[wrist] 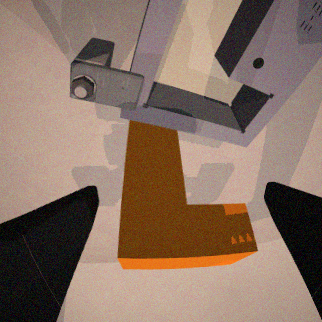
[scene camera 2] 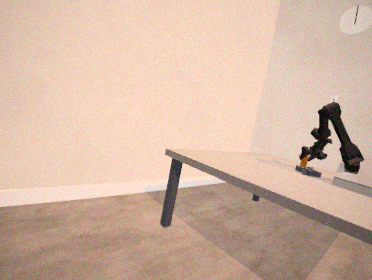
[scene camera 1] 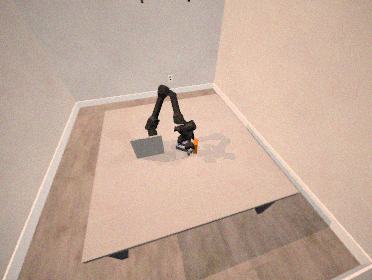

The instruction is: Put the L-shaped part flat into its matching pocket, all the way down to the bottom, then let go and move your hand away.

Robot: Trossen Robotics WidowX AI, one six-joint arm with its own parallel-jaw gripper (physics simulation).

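Frame: origin at the arm's base, x ahead, y up, z right, level; metres.
Seen in the pictures: gripper, fingertip midpoint: (wrist: pixel 182 192) (scene camera 2: pixel 304 160) (scene camera 1: pixel 194 144); arm's base at its link origin: (scene camera 2: pixel 352 168) (scene camera 1: pixel 152 136).
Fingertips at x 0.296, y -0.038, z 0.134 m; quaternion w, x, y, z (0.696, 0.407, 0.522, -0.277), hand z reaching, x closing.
Pixels of each thing's top centre, then the offset from my fingertips to it. "spot": a spot on its surface instead. Level surfaces: height alone.
- orange L-shaped part at its top centre: (wrist: pixel 184 263) (scene camera 1: pixel 195 141) (scene camera 2: pixel 304 155) dx +0.009, dy +0.033, dz +0.005 m
- grey-lavender fixture at its top centre: (wrist: pixel 265 31) (scene camera 2: pixel 309 167) (scene camera 1: pixel 185 143) dx -0.055, dy -0.029, dz -0.052 m
- grey bracket with a bolt, surface spot: (wrist: pixel 107 85) spot: dx -0.049, dy -0.036, dz +0.020 m
- table at its surface level: dy -0.077 m
The orange L-shaped part (scene camera 1: pixel 196 145) (scene camera 2: pixel 303 161) (wrist: pixel 150 200) stands upright just outside the fixture, its short arm at the upper end. It is not in a pocket. The grey-lavender fixture (scene camera 2: pixel 311 173) (wrist: pixel 167 119) lies on the table; in the wrist view its near wall is close to the far end of the part, and whether they touch is unclear. An opening with dark inner walls shows in it; its full outline is cut off. My gripper (wrist: pixel 182 192) is open and empty, its fingers spread to either side of the part in the wrist view. The scene views show the hand close over the part.
A grey bracket with a bolt (wrist: pixel 107 85) sticks out from the fixture's left side in the wrist view. A flat grey panel (scene camera 1: pixel 147 147) is beside the arm's base on the table (scene camera 1: pixel 190 200) (scene camera 2: pixel 225 162). Shadows of the arm fall across the table.
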